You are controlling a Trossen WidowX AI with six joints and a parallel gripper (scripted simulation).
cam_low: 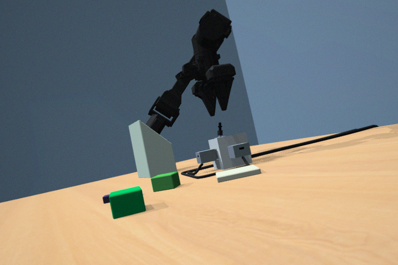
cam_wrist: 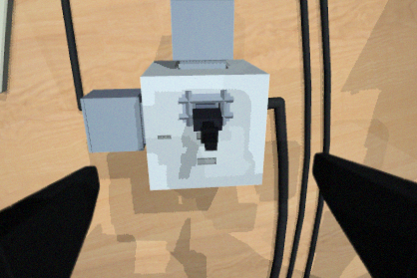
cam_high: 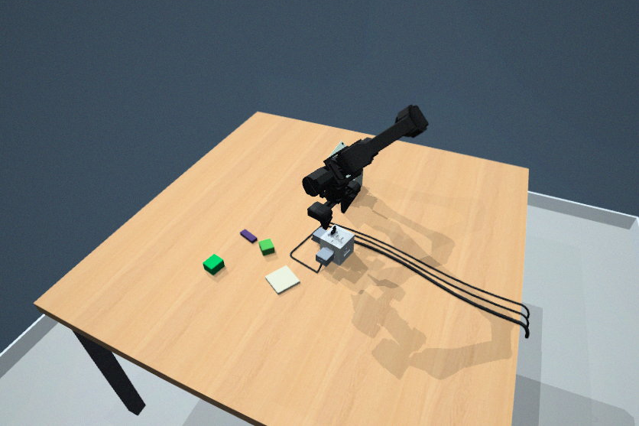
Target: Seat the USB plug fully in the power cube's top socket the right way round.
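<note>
Right now the USB plug is 4 cm below my gripper tip. Also, from my gripper tip: cream tile (17 cm ahead, 13 cm below, 8 cm to the right); then purple block (28 cm to the right, 13 cm below, 7 cm ahead).
</note>
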